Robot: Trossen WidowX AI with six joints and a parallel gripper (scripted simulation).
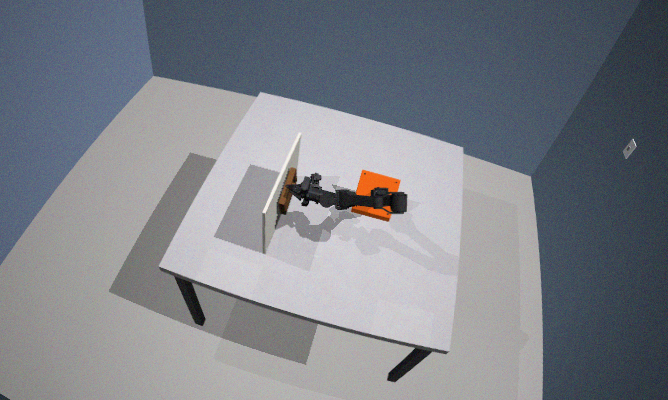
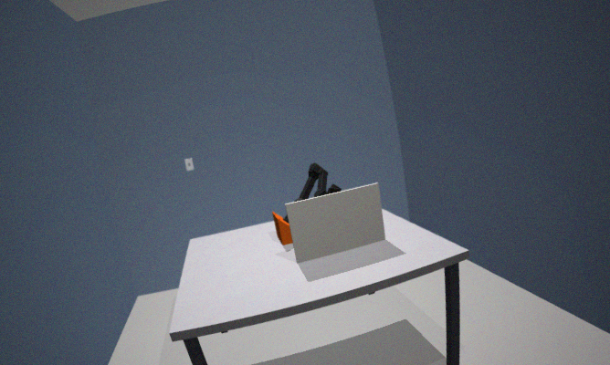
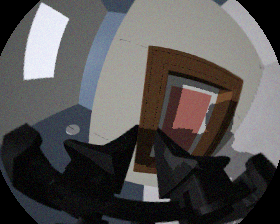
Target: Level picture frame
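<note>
Now: the brown wooden picture frame 1 cm ahead of my gripper tip, 2 cm to the right of it and 5 cm below it. The rest, counted from my gripper tip: white wall panel 2 cm ahead, 1 cm to the right, 6 cm below.
</note>
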